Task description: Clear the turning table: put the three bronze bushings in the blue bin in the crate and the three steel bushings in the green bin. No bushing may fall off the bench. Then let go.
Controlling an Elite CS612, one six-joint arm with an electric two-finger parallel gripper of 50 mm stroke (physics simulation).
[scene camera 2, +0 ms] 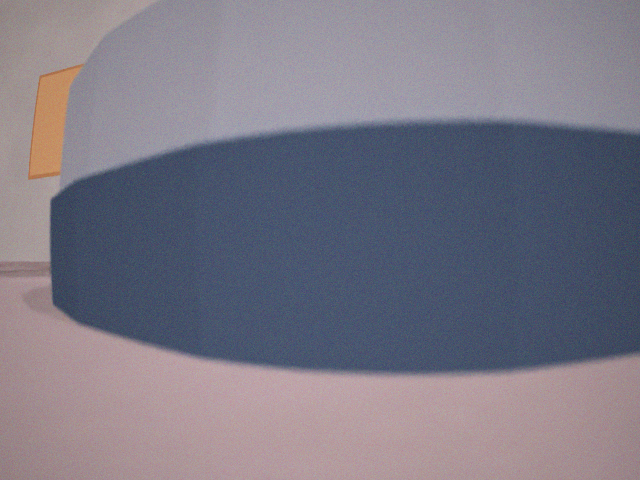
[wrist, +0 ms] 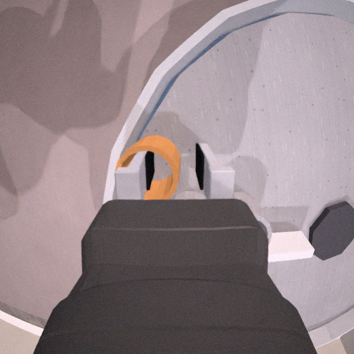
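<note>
In the wrist view, the round grey turning table has a raised pale rim. A bronze bushing is on its left part near the rim. My gripper is open over it. The left finger overlaps the bushing's left side in the picture; the ring's right wall shows between the fingers, and the right finger is apart from it. Whether the left finger touches it, I cannot tell. Pale rounded shapes, perhaps steel bushings, show partly behind the gripper body and right finger. The blue bin, green bin and crate do not show.
In the wrist view, a white bar and a dark eight-sided knob are right of my gripper. In scene camera 2, a large blurred blue and grey rounded body blocks most of the view, with an orange panel behind it at left.
</note>
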